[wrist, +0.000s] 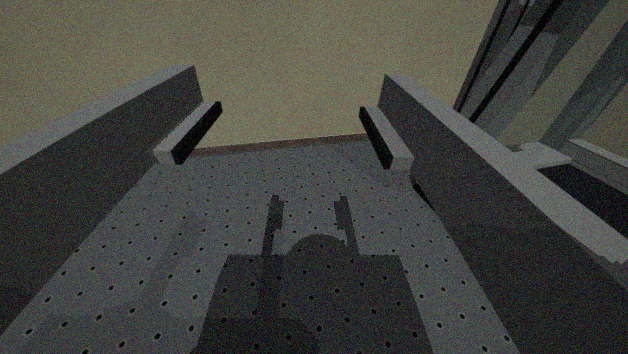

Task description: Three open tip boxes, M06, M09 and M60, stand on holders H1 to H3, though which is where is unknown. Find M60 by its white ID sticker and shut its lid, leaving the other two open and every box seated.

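Frame: origin at the arm's base, x ahead, y left, z up, level; centimetres.
Seen in the pictures: gripper, fingertip midpoint: (291,91).
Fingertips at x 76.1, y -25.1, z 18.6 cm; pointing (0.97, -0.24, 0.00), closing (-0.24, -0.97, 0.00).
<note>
A point is followed by its place in that frame.
My gripper (291,91) @[x 76.1, y -25.2, z 18.7 cm] reaches forward from both sides of the view. It is shut and empty, with a gap showing between its two dark-faced pads. At the upper right, past the right finger, a grey see-through panel with black edges (517,65) @[x 82.5, y -48.8, z 18.7 cm] stands tilted; it looks like an open lid. Below it is a pale box or holder part (542,154) with a dark opening, partly hidden by the right finger. I cannot tell which tip box or holder this is. No white ID sticker can be read, and the other boxes do not show.
A grey perforated board (225,200) @[x 88.2, y -18.5, z 1.3 cm] lies below the fingers, with a brown far edge (280,145) @[x 103.0, y -27.9, z 0.0 cm] and a tan surface (290,60) beyond it. The gripper's dark shadow falls on the board. The pale box or holder part stands close beside the right finger's outer side.
</note>
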